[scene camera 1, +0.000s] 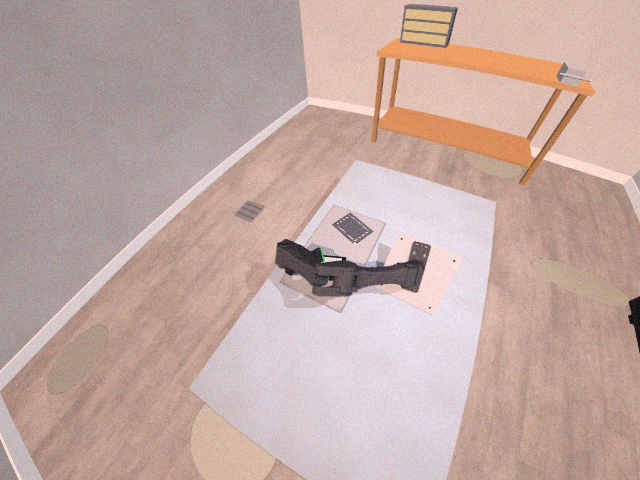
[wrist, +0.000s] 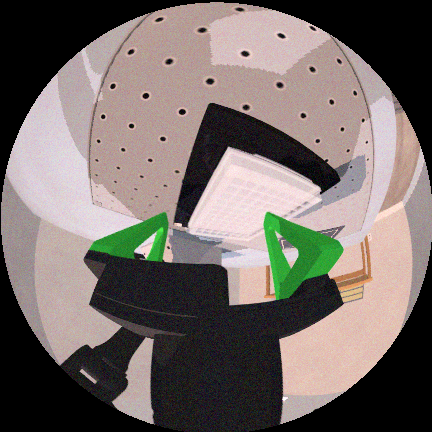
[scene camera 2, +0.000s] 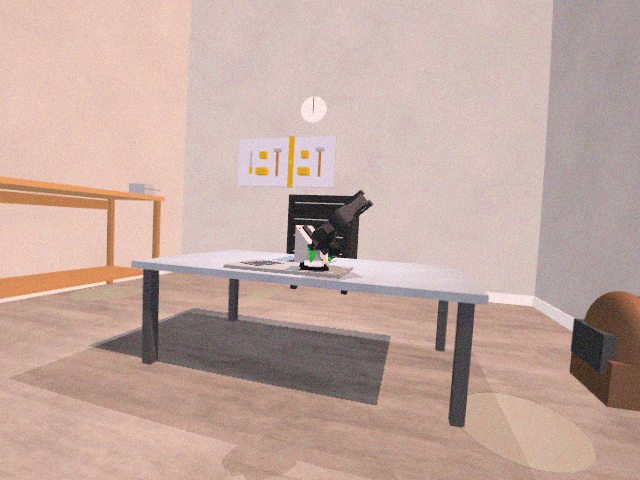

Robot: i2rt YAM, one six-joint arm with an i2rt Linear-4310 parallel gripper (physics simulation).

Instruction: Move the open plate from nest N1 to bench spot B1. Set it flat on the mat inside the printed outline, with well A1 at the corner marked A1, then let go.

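Places are measured from the arm's base along level axes (x down, y ahead, z right), in millimetres.
Where they show: gripper, between the fingertips: (wrist: 215, 217) (scene camera 2: 319, 261); arm's base, origin of its link: (scene camera 1: 415, 267).
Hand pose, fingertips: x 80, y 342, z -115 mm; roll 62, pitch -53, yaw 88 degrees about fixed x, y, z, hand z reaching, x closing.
Note:
Things, the pixels of their top centre, and the offset from my fingertips. Level surfaces: height alone.
- black nest, centre of its top: (wrist: 243, 211) (scene camera 1: 326, 266) (scene camera 2: 313, 263) dx +10, dy +10, dz +25 mm
- perforated board, centre of its top: (wrist: 288, 222) (scene camera 2: 291, 265) (scene camera 1: 336, 249) dx +27, dy +7, dz +132 mm
- dark mat with a dashed outline, height of its surface: dx +26 mm
- pale table, height of its surface: dx +41 mm
The pale, clear open plate (scene camera 1: 333, 259) (scene camera 2: 312, 265) (wrist: 255, 195) lies in the black nest (scene camera 2: 314, 269) (wrist: 200, 145) on the perforated board (scene camera 1: 330, 219) (scene camera 2: 341, 272) (wrist: 165, 90). My gripper (scene camera 2: 321, 259) (wrist: 215, 217) is open, its green fingers wide apart, with the near part of the plate in view between them in the wrist view. Whether the fingers touch the plate I cannot tell. In scene camera 1 the arm hides most of the nest and plate. The dark mat with a dashed outline (scene camera 1: 352, 227) (scene camera 2: 262, 263) lies at the board's other end. Its A1 mark is too small to read.
The board lies on a pale table (scene camera 1: 336, 372) (scene camera 2: 413, 279). The arm stands on a pink base plate (scene camera 1: 444, 273) beside the board. An orange workbench (scene camera 1: 480, 59) and a black drawer cabinet (scene camera 2: 294, 206) stand away from the table.

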